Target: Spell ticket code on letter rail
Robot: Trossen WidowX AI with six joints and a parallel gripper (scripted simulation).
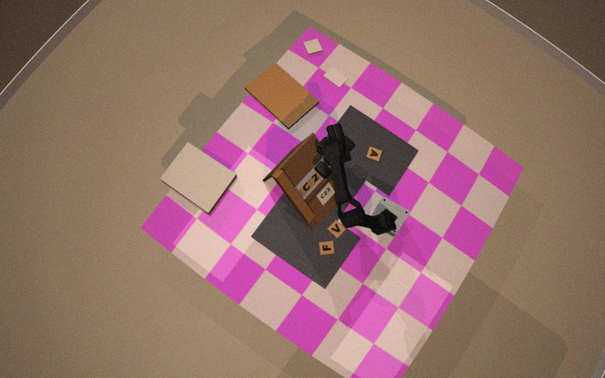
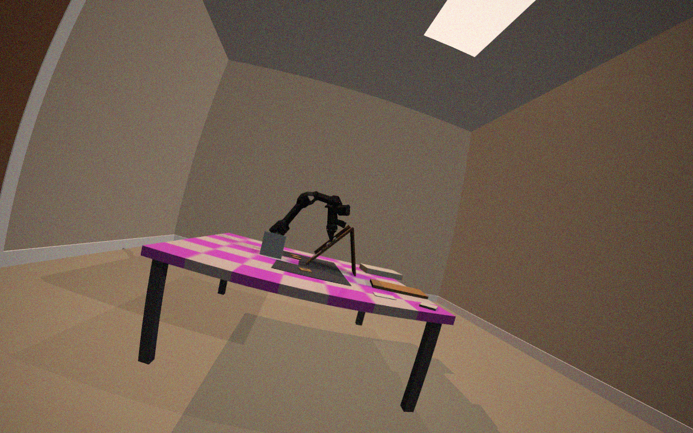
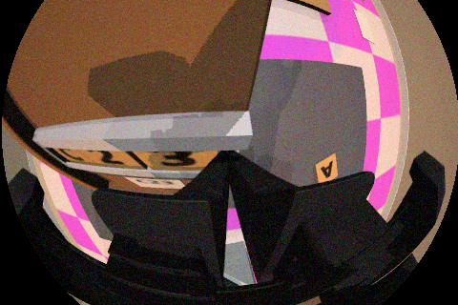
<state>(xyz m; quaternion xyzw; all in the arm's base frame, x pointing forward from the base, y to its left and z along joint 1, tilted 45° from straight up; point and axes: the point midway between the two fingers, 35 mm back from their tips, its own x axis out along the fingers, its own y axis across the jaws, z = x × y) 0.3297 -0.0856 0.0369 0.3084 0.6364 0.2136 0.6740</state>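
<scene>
Now: gripper tip 30 mm to the right of the 3 tile and 10 mm short of it. Round my gripper tip: c tile 150 mm to the left, 20 mm ahead; 2 tile 90 mm to the left, 10 mm ahead; white ticket 100 mm to the left, 90 mm below, 50 mm behind.
</scene>
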